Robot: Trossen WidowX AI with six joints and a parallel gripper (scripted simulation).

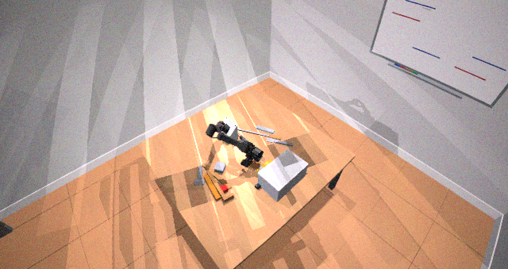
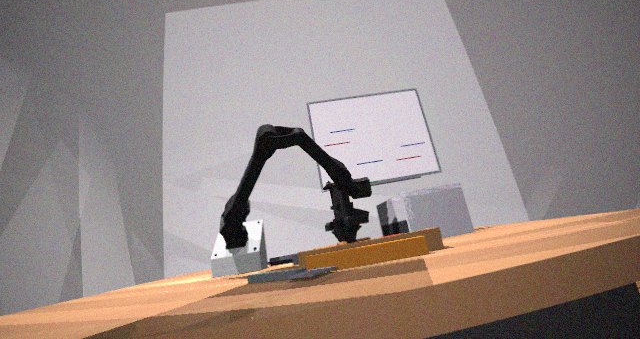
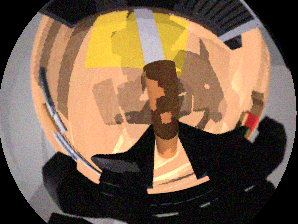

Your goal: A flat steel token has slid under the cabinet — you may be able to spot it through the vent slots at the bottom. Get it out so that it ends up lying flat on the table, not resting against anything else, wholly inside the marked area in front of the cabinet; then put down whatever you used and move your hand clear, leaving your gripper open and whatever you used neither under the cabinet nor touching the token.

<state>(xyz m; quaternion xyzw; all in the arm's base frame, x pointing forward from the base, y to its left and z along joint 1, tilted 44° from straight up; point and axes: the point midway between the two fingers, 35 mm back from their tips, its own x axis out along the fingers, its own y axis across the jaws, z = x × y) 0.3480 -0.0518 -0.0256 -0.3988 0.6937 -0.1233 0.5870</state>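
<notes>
The grey block lies 210 mm to the right of my gripper tip, 100 mm behind it and 10 mm above it. Round my gripper tip: orange bar 340 mm to the right, 10 mm above; then thin wooden stick 260 mm to the right, 70 mm behind; then red block 280 mm to the right, 70 mm ahead, 10 mm above.
</notes>
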